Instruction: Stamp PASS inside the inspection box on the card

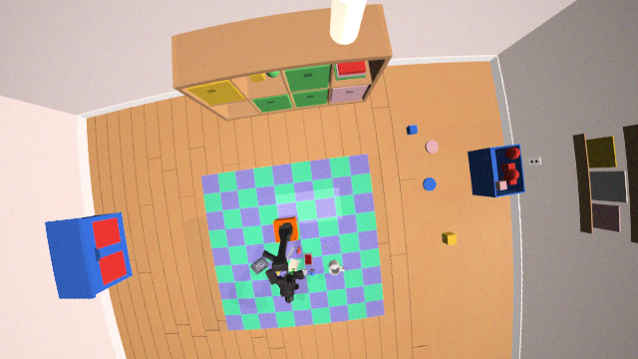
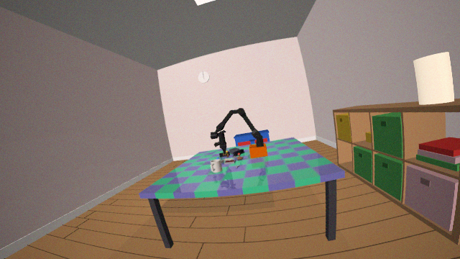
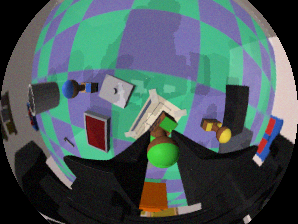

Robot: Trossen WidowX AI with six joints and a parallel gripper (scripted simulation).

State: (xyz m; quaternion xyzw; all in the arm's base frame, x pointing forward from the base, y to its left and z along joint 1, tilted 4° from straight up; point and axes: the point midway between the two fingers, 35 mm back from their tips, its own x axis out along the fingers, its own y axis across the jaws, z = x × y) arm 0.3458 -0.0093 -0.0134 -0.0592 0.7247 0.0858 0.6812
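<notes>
My gripper tip is 2 cm past the card and 7 cm above it. From my gripper tip the other things lie so: green-knobbed stamp: right at my gripper tip; yellow-knobbed stamp: 11 cm to the right, 4 cm below; square tile: 3 cm ahead, 8 cm to the left, 5 cm below.
</notes>
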